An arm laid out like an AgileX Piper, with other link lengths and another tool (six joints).
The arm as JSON. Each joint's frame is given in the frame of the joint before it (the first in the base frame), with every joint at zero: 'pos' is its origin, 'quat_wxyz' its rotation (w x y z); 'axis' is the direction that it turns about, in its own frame. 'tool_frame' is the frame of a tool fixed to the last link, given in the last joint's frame.
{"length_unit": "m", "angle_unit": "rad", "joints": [
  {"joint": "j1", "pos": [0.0, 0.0, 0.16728], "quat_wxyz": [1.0, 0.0, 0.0, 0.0], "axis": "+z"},
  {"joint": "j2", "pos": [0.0, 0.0, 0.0], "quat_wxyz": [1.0, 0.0, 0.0, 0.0], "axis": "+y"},
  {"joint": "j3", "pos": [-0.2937, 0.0, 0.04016], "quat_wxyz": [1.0, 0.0, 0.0, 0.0], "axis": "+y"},
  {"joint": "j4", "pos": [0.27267, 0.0, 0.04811], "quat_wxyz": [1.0, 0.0, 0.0, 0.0], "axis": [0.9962, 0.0, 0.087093]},
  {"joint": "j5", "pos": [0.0, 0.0, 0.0], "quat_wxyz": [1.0, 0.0, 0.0, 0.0], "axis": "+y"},
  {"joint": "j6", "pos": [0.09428, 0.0, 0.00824], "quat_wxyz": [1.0, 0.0, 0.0, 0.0], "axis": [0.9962, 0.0, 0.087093]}
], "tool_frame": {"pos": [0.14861, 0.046, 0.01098], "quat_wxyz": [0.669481, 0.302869, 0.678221, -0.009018]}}
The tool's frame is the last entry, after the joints.
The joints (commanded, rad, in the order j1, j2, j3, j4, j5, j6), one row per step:
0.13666, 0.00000, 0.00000, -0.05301, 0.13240, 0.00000
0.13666, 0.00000, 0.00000, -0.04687, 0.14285, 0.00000
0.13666, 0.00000, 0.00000, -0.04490, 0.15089, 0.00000
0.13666, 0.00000, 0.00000, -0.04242, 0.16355, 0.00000
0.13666, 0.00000, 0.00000, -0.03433, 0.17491, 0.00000
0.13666, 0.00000, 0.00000, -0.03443, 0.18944, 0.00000
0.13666, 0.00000, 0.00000, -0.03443, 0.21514, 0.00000
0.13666, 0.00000, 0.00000, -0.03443, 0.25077, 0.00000
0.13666, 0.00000, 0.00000, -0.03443, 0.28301, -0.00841
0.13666, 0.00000, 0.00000, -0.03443, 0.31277, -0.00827
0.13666, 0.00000, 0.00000, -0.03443, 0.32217, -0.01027
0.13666, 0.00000, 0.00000, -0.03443, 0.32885, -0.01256
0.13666, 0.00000, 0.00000, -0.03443, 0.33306, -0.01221
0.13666, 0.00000, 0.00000, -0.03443, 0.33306, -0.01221
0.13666, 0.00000, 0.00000, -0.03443, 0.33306, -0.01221
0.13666, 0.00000, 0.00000, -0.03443, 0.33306, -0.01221
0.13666, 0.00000, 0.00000, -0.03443, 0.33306, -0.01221
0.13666, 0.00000, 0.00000, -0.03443, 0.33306, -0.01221
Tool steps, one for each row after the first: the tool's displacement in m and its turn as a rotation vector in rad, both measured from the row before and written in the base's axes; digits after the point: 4 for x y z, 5 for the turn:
-0.0002, 0.0001, -0.0023, 0.00468, 0.01118, 0.00002
-0.0001, 0.0000, -0.0019, 0.00088, 0.00823, -0.00020
-0.0002, -0.0001, -0.0030, 0.00077, 0.01287, -0.00033
-0.0003, 0.0002, -0.0024, 0.00648, 0.01235, 0.00027
-0.0003, -0.0002, -0.0035, -0.00203, 0.01438, -0.00051
-0.0007, -0.0003, -0.0062, -0.00342, 0.02546, -0.00088
-0.0013, -0.0005, -0.0086, -0.00475, 0.03529, -0.00122
-0.0015, -0.0005, -0.0081, -0.01250, 0.03088, 0.00040
-0.0015, -0.0005, -0.0071, -0.00383, 0.02949, -0.00105
-0.0005, -0.0002, -0.0023, -0.00318, 0.00907, 0.00013
-0.0004, -0.0001, -0.0017, -0.00310, 0.00634, 0.00031
-0.0002, -0.0001, -0.0010, -0.00022, 0.00421, -0.00023
0.0000, 0.0000, 0.0000, 0.00000, 0.00000, 0.00000
0.0000, 0.0000, 0.0000, 0.00000, 0.00000, 0.00000
0.0000, 0.0000, 0.0000, 0.00000, 0.00000, 0.00000
0.0000, 0.0000, 0.0000, 0.00000, 0.00000, 0.00000
0.0000, 0.0000, 0.0000, 0.00000, 0.00000, 0.00000

